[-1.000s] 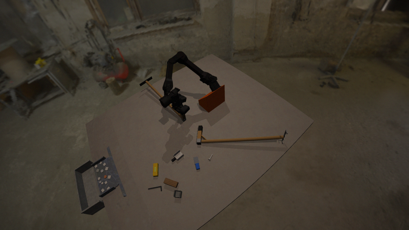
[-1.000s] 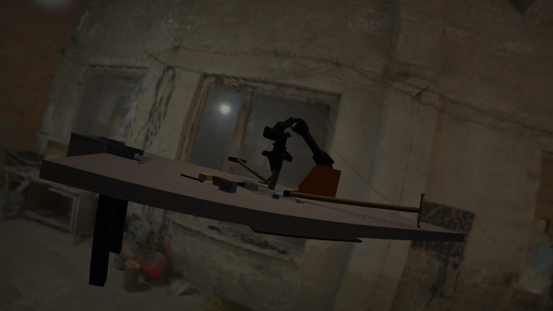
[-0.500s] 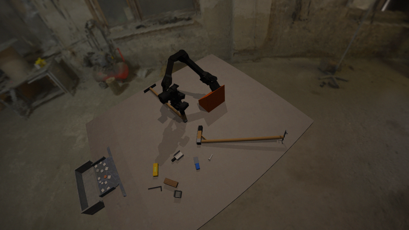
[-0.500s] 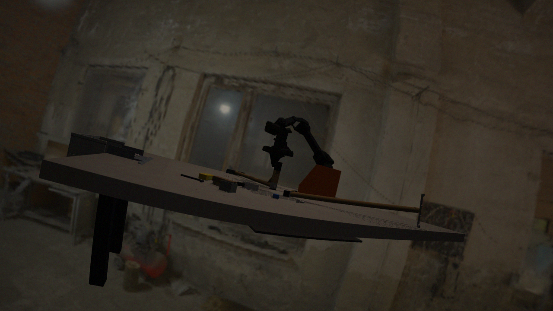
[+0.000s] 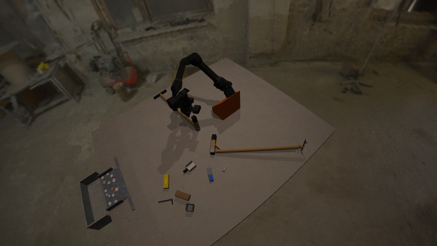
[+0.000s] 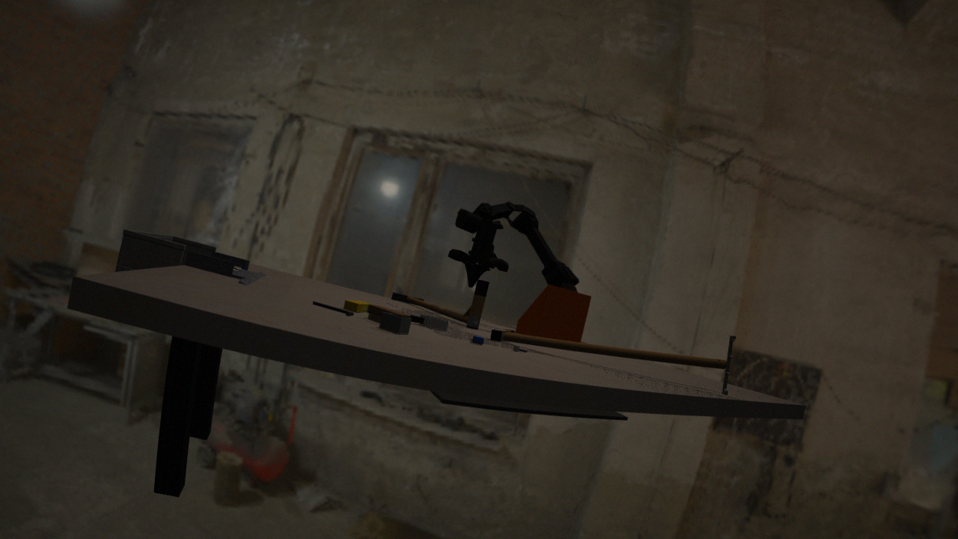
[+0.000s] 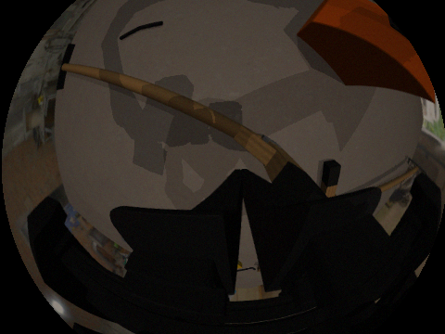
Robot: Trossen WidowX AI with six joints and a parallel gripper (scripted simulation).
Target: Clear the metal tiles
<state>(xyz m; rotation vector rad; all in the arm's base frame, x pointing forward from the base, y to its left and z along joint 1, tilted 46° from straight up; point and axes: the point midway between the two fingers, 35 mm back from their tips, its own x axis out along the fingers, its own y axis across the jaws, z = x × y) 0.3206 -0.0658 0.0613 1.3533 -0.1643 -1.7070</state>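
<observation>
Right now the wooden-shafted scraper is 23 cm to the right of my gripper tip and 6 cm below it. Round my gripper tip: yellow block: 37 cm ahead, 24 cm to the left, 10 cm below; long-handled tool: 20 cm behind, 44 cm to the left, 8 cm below; blue piece: 14 cm ahead, 38 cm to the left, 11 cm below.
</observation>
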